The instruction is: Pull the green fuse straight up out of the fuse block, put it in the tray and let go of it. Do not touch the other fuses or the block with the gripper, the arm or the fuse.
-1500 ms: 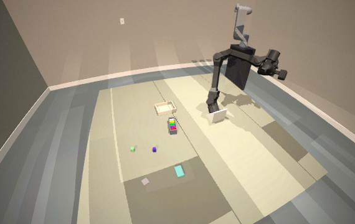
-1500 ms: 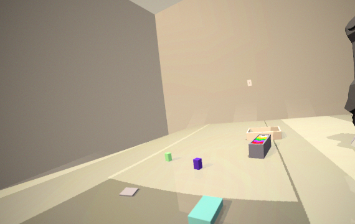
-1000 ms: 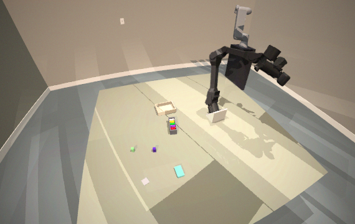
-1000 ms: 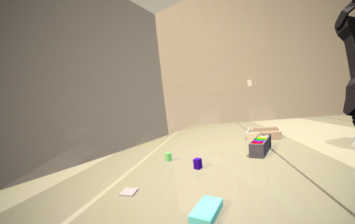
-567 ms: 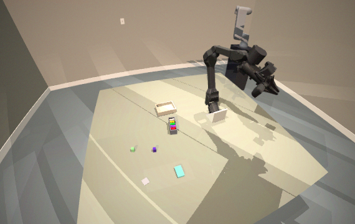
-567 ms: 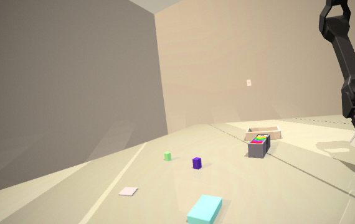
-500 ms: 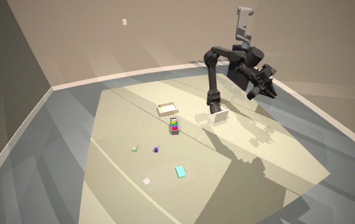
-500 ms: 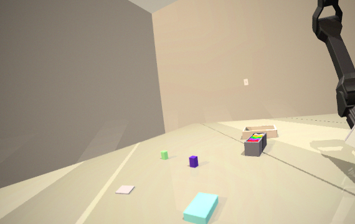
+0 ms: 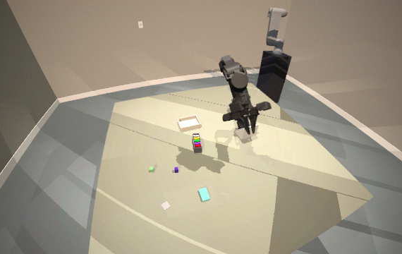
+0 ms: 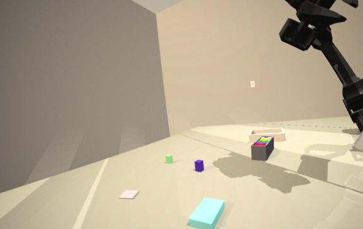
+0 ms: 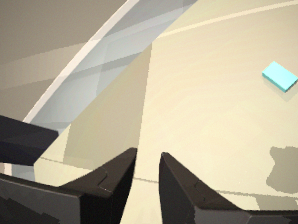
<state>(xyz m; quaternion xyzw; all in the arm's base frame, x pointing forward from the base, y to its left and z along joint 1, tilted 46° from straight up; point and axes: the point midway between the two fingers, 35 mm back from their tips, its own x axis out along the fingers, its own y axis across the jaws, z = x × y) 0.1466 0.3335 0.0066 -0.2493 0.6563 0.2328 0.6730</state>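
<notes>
Now: the green fuse 140 mm ahead of my gripper tip, 240 mm to the right of it and 230 mm below it. The rest, counted from my gripper tip: grey tile: 370 mm ahead, 50 mm to the left, 260 mm below; cyan block: 200 mm ahead, 60 mm to the left, 250 mm below; purple cube: 290 mm ahead, 110 mm to the right, 240 mm below.
</notes>
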